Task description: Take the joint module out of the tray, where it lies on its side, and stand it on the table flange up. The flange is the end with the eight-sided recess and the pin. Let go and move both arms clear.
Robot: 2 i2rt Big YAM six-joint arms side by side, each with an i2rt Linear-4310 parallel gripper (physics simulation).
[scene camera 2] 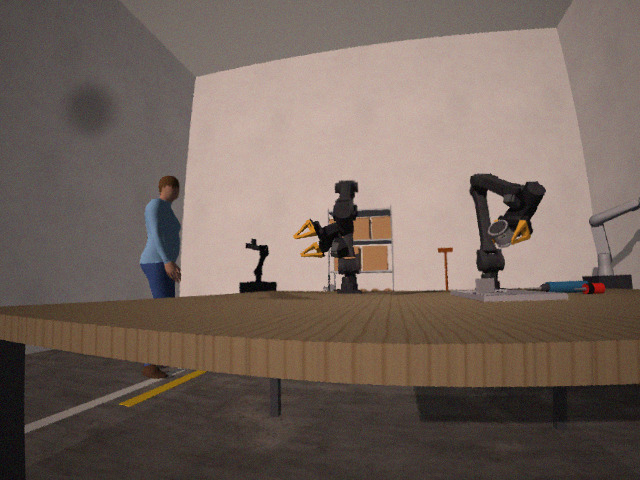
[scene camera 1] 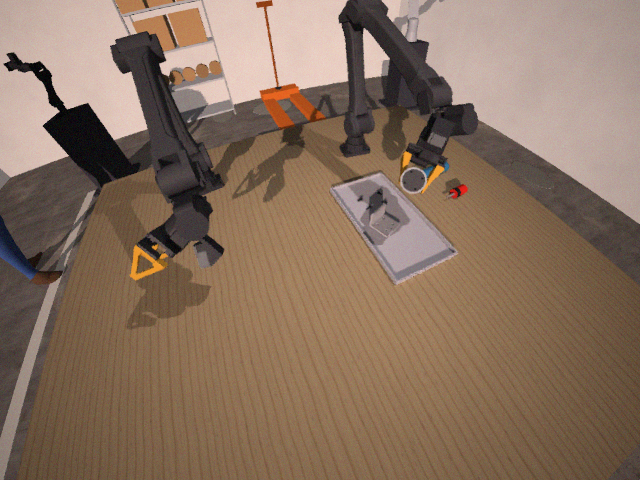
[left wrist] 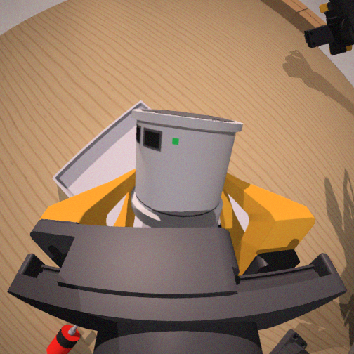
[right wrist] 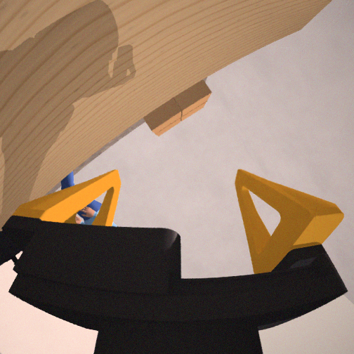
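Pixels of known places: left gripper, fingertip midpoint: [scene camera 2: 502, 242] [scene camera 1: 410, 188]; right gripper, fingertip midpoint: [scene camera 2: 297, 246] [scene camera 1: 143, 268]; left arm's base, link origin: [scene camera 1: 354, 150]; right arm's base, link origin: [scene camera 2: 349, 293] [scene camera 1: 209, 186].
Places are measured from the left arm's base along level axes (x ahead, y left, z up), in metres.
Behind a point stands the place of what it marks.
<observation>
My left gripper [scene camera 1: 413, 185] {x 0.479, y -0.043, z 0.170 m} [scene camera 2: 504, 235] {x 0.479, y -0.043, z 0.170 m} [left wrist: 177, 175] is shut on the joint module [scene camera 1: 413, 179] {x 0.498, y -0.058, z 0.217 m} [scene camera 2: 498, 230] {x 0.511, y -0.059, z 0.204 m} [left wrist: 182, 160], a light grey cylinder with a wider rim at its outer end. The module hangs tilted above the table, just past the tray's upper right edge in scene camera 1. A dark round end face with small dots faces that camera; an eight-sided recess or pin cannot be made out. The tray [scene camera 1: 421, 248] {x 0.568, y -0.009, z 0.004 m} [scene camera 2: 532, 296] {x 0.634, y -0.011, z 0.010 m} [left wrist: 102, 160] lies flat below. My right gripper [scene camera 1: 148, 263] {x 0.530, y -0.709, z 0.180 m} [scene camera 2: 298, 246] {x 0.530, y -0.709, z 0.180 m} [right wrist: 177, 175] is open and empty, far left above the table.
A grey bracket [scene camera 1: 384, 222] {x 0.447, y -0.076, z 0.015 m} [scene camera 2: 484, 285] {x 0.433, y -0.097, z 0.037 m} and small black parts lie in the tray. A red tool [scene camera 1: 458, 191] {x 0.408, y 0.236, z 0.032 m} [scene camera 2: 594, 288] {x 0.414, y 0.248, z 0.018 m} [left wrist: 63, 340] and a blue tool [scene camera 1: 445, 166] {x 0.266, y 0.282, z 0.033 m} [scene camera 2: 568, 286] {x 0.287, y 0.221, z 0.023 m} lie beside it. A person [scene camera 2: 161, 232] stands beyond the table's left side.
</observation>
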